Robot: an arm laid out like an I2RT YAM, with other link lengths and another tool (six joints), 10 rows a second.
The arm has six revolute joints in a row. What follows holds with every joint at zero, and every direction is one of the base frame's. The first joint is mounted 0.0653 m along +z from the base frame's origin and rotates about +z. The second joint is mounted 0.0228 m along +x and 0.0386 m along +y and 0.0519 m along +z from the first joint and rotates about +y. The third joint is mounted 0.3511 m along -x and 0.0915 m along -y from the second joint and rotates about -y. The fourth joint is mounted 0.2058 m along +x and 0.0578 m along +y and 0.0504 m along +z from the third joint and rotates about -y. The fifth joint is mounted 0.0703 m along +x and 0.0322 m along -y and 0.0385 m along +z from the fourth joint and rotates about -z. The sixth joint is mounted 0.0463 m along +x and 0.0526 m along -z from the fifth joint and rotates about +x. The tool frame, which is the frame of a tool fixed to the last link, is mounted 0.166 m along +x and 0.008 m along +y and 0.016 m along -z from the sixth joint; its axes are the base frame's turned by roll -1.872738, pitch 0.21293 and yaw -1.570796 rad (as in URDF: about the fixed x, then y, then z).
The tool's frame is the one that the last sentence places.
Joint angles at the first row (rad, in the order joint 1, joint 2, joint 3, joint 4, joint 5, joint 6):
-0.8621, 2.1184, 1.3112, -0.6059, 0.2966, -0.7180
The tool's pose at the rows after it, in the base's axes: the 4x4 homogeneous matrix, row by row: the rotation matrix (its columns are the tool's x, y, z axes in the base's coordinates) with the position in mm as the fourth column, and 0 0 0 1 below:
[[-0.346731, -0.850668, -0.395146, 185.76], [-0.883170, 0.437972, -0.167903, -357.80], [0.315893, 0.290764, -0.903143, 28.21], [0, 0, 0, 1]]
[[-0.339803, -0.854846, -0.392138, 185.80], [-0.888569, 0.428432, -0.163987, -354.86], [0.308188, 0.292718, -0.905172, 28.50], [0, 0, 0, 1]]
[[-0.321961, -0.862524, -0.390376, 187.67], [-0.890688, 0.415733, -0.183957, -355.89], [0.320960, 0.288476, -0.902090, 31.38], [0, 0, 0, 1]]
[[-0.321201, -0.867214, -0.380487, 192.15], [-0.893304, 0.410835, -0.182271, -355.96], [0.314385, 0.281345, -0.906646, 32.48], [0, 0, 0, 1]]
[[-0.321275, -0.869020, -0.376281, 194.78], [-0.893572, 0.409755, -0.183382, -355.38], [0.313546, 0.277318, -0.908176, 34.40], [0, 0, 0, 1]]
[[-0.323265, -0.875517, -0.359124, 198.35], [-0.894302, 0.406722, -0.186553, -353.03], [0.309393, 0.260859, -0.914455, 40.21], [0, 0, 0, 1]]
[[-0.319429, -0.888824, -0.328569, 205.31], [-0.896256, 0.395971, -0.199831, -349.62], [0.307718, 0.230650, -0.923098, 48.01], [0, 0, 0, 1]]
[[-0.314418, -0.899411, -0.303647, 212.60], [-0.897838, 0.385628, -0.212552, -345.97], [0.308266, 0.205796, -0.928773, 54.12], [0, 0, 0, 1]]
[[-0.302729, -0.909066, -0.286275, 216.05], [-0.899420, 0.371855, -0.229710, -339.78], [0.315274, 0.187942, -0.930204, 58.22], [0, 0, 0, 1]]
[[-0.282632, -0.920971, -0.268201, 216.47], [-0.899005, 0.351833, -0.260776, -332.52], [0.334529, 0.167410, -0.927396, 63.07], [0, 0, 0, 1]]
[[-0.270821, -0.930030, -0.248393, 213.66], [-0.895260, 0.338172, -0.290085, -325.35], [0.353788, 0.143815, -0.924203, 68.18], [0, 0, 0, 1]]
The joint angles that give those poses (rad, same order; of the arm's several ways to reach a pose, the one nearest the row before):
-0.8621, 2.1184, 1.3075, -0.6137, 0.2874, -0.7206
-0.8608, 2.1135, 1.3018, -0.6161, 0.2799, -0.7269
-0.8539, 2.1049, 1.2964, -0.6061, 0.2882, -0.7415
-0.8507, 2.1061, 1.3085, -0.6132, 0.2781, -0.7411
-0.8461, 2.1037, 1.3149, -0.6198, 0.2758, -0.7373
-0.8416, 2.0861, 1.3154, -0.6251, 0.2638, -0.7348
-0.8315, 2.0586, 1.3072, -0.6172, 0.2469, -0.7362
-0.8176, 2.0374, 1.3006, -0.6095, 0.2358, -0.7336
-0.8015, 2.0105, 1.2705, -0.5868, 0.2338, -0.7352
-0.7839, 1.9701, 1.2164, -0.5437, 0.2401, -0.7467
-0.7725, 1.9238, 1.1553, -0.4968, 0.2453, -0.7567

